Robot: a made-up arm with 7 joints. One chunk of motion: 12 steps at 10 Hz.
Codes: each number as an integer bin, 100 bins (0 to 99) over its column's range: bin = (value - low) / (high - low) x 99, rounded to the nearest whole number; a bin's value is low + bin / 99 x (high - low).
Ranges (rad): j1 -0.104..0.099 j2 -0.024..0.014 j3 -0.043..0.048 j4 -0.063..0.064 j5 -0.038..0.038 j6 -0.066..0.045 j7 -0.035..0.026
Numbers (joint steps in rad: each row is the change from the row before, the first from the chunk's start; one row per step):
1: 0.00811 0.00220 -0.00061 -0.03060 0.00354 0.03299 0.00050
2: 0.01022 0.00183 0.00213 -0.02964 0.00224 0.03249 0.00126
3: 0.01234 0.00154 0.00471 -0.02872 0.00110 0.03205 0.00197
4: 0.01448 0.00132 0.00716 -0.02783 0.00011 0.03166 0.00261
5: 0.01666 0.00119 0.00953 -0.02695 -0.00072 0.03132 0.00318
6: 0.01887 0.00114 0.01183 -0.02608 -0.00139 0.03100 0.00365
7: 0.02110 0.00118 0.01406 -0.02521 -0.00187 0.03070 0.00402
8: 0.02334 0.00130 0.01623 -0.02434 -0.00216 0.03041 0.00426
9: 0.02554 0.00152 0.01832 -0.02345 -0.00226 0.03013 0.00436
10: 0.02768 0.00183 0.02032 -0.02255 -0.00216 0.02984 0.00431
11: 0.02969 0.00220 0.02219 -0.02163 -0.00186 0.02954 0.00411
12: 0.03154 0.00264 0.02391 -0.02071 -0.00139 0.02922 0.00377
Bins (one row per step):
1: 55 68 46 25 54 88 58
2: 56 67 49 26 52 88 59
3: 57 67 52 27 51 87 60
4: 58 66 55 27 50 87 61
5: 59 66 57 28 49 87 62
6: 60 65 60 29 48 87 63
7: 61 66 62 29 47 86 63
8: 62 66 64 30 47 86 64
9: 63 66 67 31 47 86 64
10: 64 67 69 32 47 85 64
11: 65 68 71 32 47 85 63
12: 66 69 73 33 48 85 63

